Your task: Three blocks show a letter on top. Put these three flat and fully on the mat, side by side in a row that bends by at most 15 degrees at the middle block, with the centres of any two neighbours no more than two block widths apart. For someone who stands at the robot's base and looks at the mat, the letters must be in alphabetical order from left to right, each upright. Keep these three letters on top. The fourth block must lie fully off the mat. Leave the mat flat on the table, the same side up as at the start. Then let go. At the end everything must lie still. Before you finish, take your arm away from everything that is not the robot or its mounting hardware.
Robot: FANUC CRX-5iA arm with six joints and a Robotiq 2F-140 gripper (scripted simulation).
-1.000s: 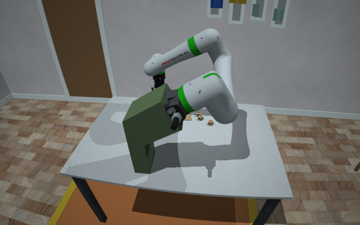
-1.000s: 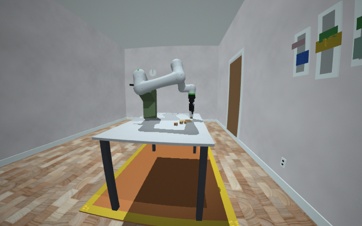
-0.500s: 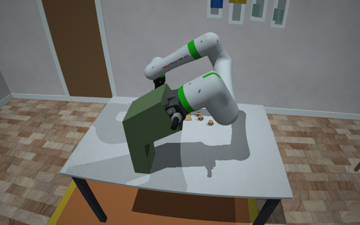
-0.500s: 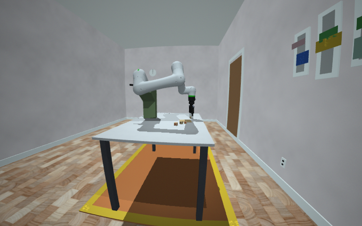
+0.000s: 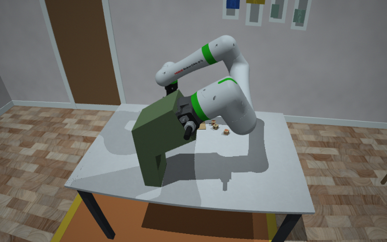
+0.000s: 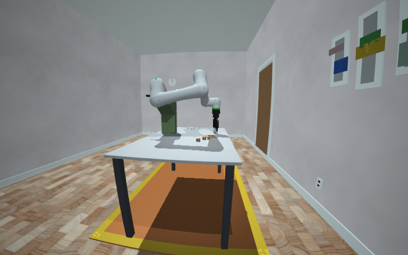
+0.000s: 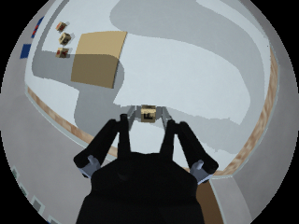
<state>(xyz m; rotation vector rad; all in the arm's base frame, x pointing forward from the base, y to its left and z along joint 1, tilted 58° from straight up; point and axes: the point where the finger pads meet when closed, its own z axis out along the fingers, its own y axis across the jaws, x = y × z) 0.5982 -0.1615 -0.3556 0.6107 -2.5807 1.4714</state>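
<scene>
Right now the tan mat is 70 mm behind my hand, 180 mm to the right of it and 30 mm below it.
</scene>
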